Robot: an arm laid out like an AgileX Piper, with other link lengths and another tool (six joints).
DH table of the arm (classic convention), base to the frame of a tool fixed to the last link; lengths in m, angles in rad. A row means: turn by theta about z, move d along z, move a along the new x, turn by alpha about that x. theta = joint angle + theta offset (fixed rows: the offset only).
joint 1: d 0.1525, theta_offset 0, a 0, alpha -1.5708
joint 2: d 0, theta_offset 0.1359, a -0.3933, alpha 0
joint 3: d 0, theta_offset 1.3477, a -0.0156, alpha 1.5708
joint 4: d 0.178, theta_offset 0, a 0, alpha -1.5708
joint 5: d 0, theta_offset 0, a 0, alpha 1.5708
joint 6: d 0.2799, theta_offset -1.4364, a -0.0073, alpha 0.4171
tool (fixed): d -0.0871, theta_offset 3.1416, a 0, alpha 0
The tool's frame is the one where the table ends.
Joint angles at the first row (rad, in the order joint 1, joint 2, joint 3, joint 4, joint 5, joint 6):
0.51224, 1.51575, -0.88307, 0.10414, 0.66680, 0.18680
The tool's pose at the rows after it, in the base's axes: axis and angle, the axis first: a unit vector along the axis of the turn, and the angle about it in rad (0 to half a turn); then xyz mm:
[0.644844 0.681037 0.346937 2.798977 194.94 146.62 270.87]
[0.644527 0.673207 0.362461 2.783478 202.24 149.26 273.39]
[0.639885 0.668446 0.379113 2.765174 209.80 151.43 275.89]
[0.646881 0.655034 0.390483 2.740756 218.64 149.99 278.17]
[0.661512 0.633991 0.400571 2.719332 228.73 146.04 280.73]
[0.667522 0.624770 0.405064 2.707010 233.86 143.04 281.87]
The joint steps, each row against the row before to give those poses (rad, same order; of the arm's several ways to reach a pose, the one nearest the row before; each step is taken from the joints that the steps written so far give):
-0.00076, -0.00001, 0.00002, -0.00770, -0.03542, 0.02217
-0.00155, 0.00001, -0.00411, -0.00499, -0.03279, 0.00869
-0.00071, 0.00000, -0.00249, -0.00897, -0.03656, 0.00209
-0.01340, -0.00001, -0.00156, -0.01956, -0.03150, 0.02862
-0.03035, -0.00001, -0.00067, -0.00312, -0.03048, 0.02138
-0.01722, 0.00002, 0.00001, -0.00271, -0.01459, 0.00636

